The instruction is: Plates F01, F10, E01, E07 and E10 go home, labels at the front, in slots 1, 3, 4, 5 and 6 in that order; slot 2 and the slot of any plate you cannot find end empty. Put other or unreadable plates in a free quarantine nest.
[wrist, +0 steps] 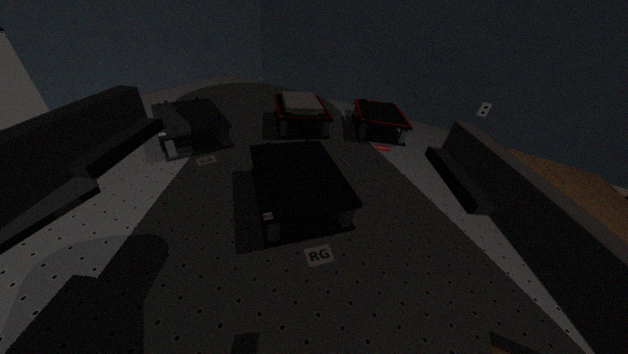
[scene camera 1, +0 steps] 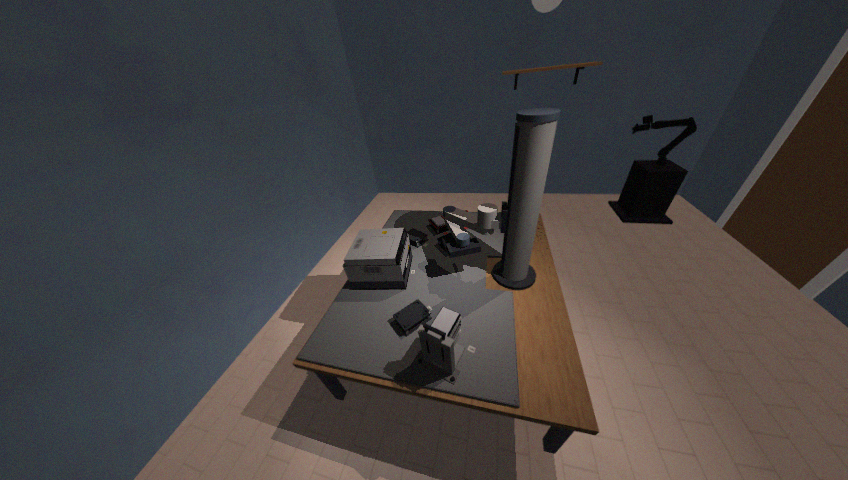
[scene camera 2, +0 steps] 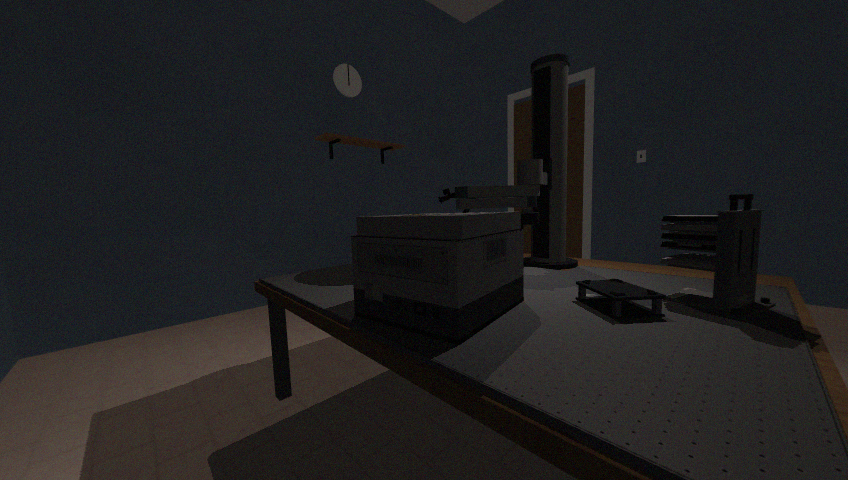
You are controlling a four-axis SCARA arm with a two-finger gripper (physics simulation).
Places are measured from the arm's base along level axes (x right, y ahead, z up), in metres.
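Pixels of known places: gripper, between the fingertips: (wrist: pixel 298 121); arm's base, origin of its link: (scene camera 1: pixel 513 274) (scene camera 2: pixel 547 264).
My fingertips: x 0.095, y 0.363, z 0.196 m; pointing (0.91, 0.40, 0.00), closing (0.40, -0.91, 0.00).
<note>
Ahead of a thing's pixels: the offset from my fingertips to its top centre. "pt": to the spot under its first point.
My gripper (wrist: pixel 298 121) is open and empty in the wrist view; its fingers stand wide at left and right, above and short of the dark RG nest @[dx +0.130, dy +0.060, dz -0.123 m] (wrist: pixel 305 175). A pale plate @[dx +0.371, dy +0.186, dz -0.119 m] (wrist: pixel 302 102) sits on the left red-rimmed nest @[pt dx +0.373, dy +0.118, dz -0.133 m] (wrist: pixel 326 111). The right red-rimmed nest @[dx +0.475, dy +0.008, dz -0.127 m] (wrist: pixel 382 114) carries no plate. Another dark nest @[dx +0.178, dy +0.338, dz -0.123 m] (wrist: pixel 207 120) stands at the left, partly in shadow. The upright plate rack (scene camera 1: pixel 439 350) (scene camera 2: pixel 737 255) holds several stacked plates @[dx -0.644, dy -0.044, dz -0.008 m] (scene camera 2: pixel 690 237); their slots and labels cannot be read. The gripper cannot be made out in the scene views.
A boxy grey instrument @[dx -0.191, dy +0.453, dz +0.064 m] (scene camera 1: pixel 377 255) (scene camera 2: pixel 416 267) stands at the table's edge. A low dark nest @[dx -0.514, dy +0.161, dz -0.127 m] (scene camera 1: pixel 410 317) (scene camera 2: pixel 618 289) stands beside the rack. The arm's tall column (scene camera 1: pixel 529 196) (scene camera 2: pixel 550 160) rises at the other side. An RG label @[pt dx +0.052, dy -0.013, dz -0.183 m] (wrist: pixel 319 255) lies before its nest.
</note>
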